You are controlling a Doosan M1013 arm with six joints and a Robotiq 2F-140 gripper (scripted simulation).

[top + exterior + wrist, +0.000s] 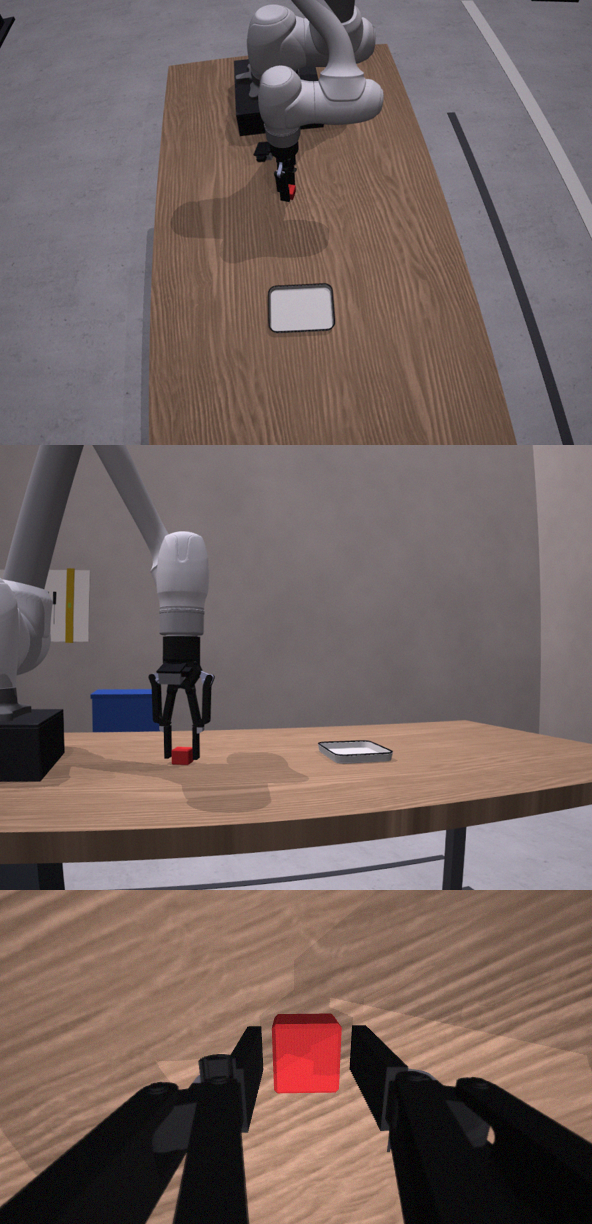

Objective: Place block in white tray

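The red block is 3 cm below my hand. Round my hand: white tray (37 cm ahead, 3 cm below).
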